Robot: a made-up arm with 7 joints.
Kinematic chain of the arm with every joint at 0, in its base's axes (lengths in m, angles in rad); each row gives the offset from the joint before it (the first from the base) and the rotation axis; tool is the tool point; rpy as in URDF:
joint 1: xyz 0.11 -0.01 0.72 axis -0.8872 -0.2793 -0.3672
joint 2: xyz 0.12 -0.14 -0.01 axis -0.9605 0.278 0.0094
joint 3: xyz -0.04 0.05 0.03 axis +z
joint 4: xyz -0.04 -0.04 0 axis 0.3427 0.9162 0.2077
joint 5: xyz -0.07 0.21 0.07 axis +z
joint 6: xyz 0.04 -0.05 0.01 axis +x
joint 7: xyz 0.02 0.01 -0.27 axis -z
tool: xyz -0.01 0.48 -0.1 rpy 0 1.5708 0
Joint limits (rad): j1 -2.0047..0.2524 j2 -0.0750..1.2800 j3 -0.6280..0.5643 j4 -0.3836..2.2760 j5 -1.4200..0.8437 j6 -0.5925..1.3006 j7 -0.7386..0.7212
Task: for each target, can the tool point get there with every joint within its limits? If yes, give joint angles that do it. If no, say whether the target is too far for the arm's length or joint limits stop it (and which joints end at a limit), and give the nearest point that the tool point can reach.
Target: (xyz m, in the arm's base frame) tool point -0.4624 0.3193 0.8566
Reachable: yes | joints -1.3618 0.8301 -0.0060 0.1488 0.6553 0.1675 0.2884
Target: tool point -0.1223 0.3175 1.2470
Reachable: yes | joints -1.7927 0.8032 -0.2576 0.9465 -0.0591 0.3006 0.1638
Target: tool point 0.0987 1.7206 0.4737
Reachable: no: too far | nearest point 0.0620 0.8063 0.5843 | short by 0.922 m
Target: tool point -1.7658 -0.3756 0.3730
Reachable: no: too far | nearest point -0.5976 -0.1182 0.6310 | short by 1.224 m
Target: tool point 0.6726 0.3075 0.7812
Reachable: yes | joints -1.1518 0.2690 -0.2764 0.4373 -0.8533 1.0491 0.4920
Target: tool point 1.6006 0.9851 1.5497
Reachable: no: too far | nearest point 0.7561 0.4411 1.0341 | short by 1.129 m
